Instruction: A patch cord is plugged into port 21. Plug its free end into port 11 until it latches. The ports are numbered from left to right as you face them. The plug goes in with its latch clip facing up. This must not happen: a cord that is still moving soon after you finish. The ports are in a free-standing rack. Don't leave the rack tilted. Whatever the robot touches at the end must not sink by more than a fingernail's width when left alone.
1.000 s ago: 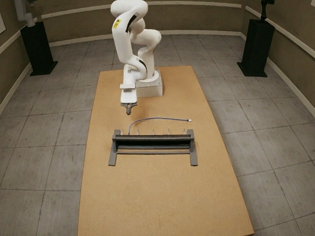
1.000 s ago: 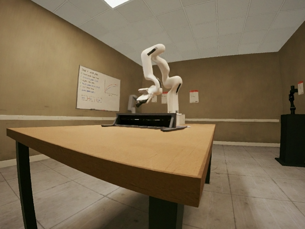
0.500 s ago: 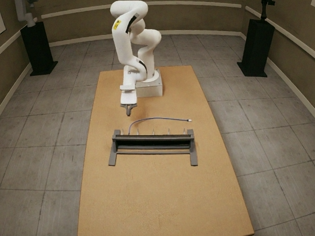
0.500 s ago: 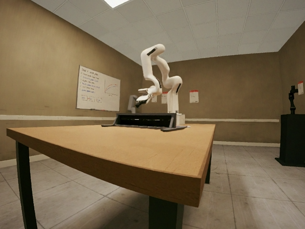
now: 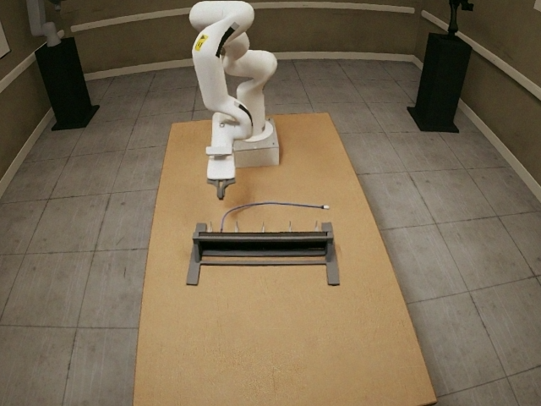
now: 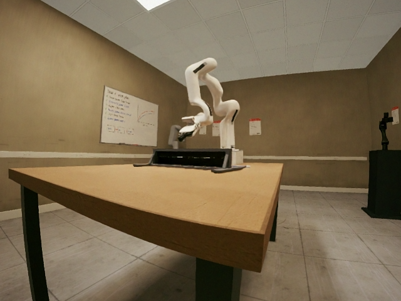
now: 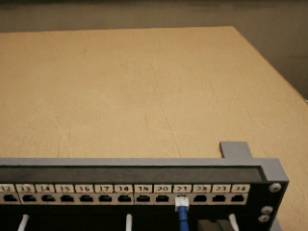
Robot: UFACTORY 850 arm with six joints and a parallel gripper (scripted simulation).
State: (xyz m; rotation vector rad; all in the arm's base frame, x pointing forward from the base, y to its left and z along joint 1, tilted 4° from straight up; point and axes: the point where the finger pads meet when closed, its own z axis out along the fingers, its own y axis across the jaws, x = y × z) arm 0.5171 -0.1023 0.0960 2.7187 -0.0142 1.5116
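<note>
Right now my hand is 10 cm past the white plug, 41 cm to the right of it and 17 cm above it.
</note>
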